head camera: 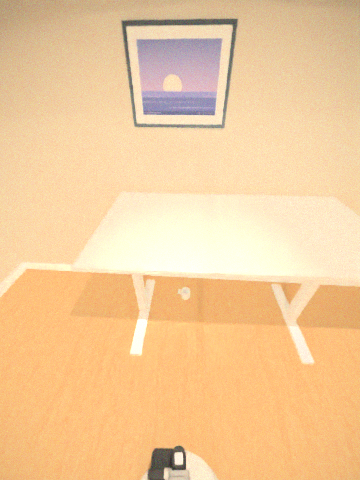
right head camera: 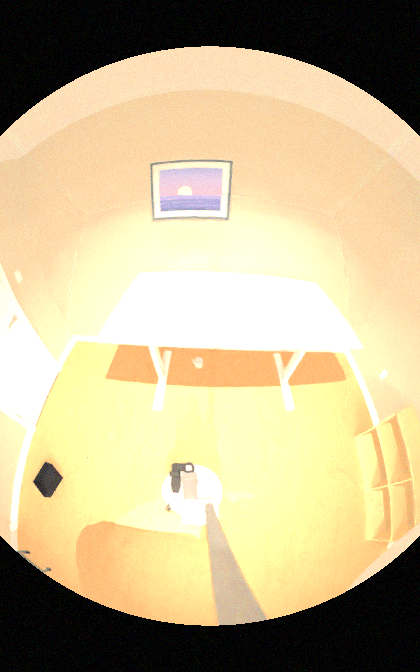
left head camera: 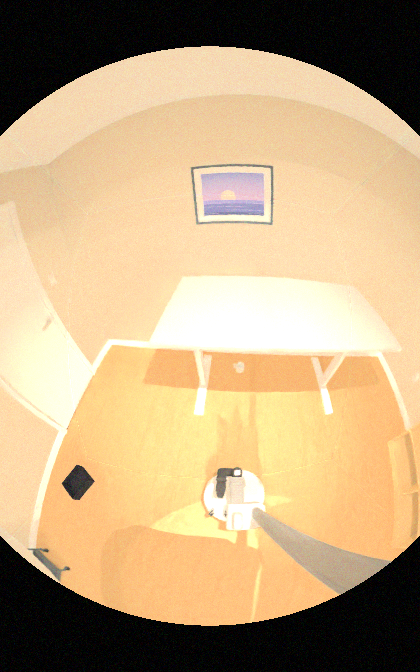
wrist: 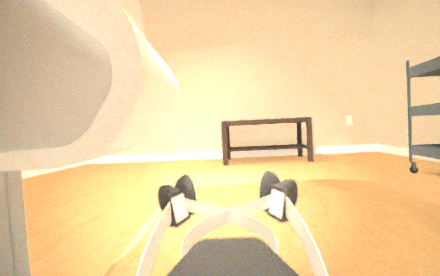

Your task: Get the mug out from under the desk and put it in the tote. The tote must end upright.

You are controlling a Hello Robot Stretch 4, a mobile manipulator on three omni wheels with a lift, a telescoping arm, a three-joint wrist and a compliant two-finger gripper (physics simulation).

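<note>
A small white mug is on the floor under the white desk, nearer the desk's left leg. Its handle points left in the head camera view. A black box-like thing, which looks like the tote, is on the floor to the left; its opening cannot be made out. My gripper is open, with a wide gap between the fingertips and nothing between them. It is beside my base, well away from mug and desk.
The desk's left foot and right foot reach forward on either side of the mug. A wooden shelf unit stands at the right. The wrist view shows a dark low table by a wall and a grey cart.
</note>
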